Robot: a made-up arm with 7 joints.
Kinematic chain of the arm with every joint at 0, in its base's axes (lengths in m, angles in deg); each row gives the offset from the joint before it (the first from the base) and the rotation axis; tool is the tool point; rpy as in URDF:
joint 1: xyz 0 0 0.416 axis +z
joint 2: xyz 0 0 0 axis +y
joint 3: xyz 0 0 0.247 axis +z
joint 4: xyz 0.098 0 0 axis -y
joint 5: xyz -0.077 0 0.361 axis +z
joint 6: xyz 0 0 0 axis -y
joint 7: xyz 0.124 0 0 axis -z
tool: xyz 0 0 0 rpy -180 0 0
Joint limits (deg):
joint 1: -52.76..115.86
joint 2: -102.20..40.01
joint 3: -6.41..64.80
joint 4: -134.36..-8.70
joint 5: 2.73..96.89
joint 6: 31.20..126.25
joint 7: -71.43..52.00
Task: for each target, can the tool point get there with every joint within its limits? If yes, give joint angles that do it. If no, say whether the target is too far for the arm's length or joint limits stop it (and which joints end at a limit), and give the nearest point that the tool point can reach.
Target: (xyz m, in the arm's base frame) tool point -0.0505 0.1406 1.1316
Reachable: yes | joints 1.26 -45.18 17.61 -64.04 37.50 96.41 -57.95
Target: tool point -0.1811 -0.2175 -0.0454
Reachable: no: joint limits stop it (at a limit: joint 1, joint 2, joint 3, joint 4, joint 5) | nearest point 0.1239 -0.2293 0.1034 | short by 0.340 m
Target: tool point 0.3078 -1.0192 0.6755
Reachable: no: too far | nearest point 0.2131 -0.7058 0.5957 | short by 0.337 m
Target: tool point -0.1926 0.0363 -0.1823
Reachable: no: joint limits stop it (at a limit: joint 1, joint 2, joint 4, joint 5) | nearest point -0.2413 0.1833 0.0956 | short by 0.318 m
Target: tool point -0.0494 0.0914 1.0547
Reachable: yes | joints -34.93 -72.58 2.85 -93.23 46.25 78.63 42.49
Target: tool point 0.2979 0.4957 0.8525
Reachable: yes | joints 32.45 8.65 30.97 -69.51 19.05 101.15 -58.21
